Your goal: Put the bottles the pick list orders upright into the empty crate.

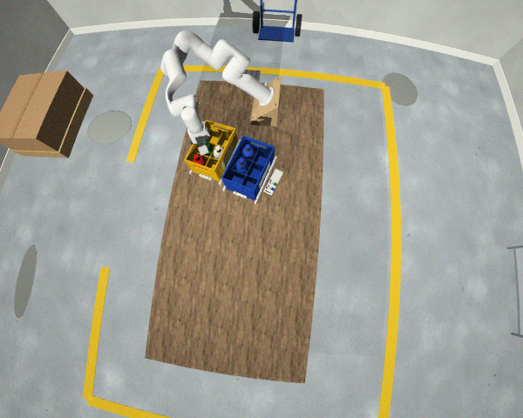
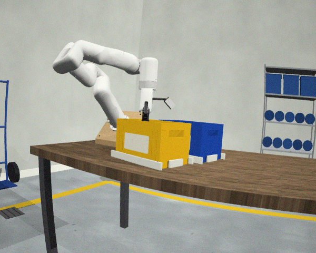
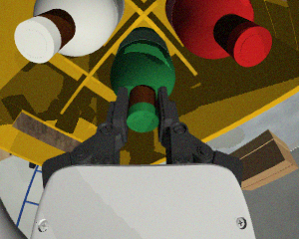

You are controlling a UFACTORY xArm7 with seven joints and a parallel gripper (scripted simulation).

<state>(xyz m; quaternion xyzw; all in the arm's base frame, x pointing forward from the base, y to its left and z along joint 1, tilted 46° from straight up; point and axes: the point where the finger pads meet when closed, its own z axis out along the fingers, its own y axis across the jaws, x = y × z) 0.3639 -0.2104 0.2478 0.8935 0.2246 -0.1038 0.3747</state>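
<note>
The green-label bottle lies 7 cm below my hand. Round my hand: white-label bottle (3 cm ahead, 9 cm to the left, 7 cm below); then red-label bottle (9 cm ahead, 3 cm to the right, 7 cm below); then yellow crate (1 cm ahead, 4 cm to the left, 7 cm below).
</note>
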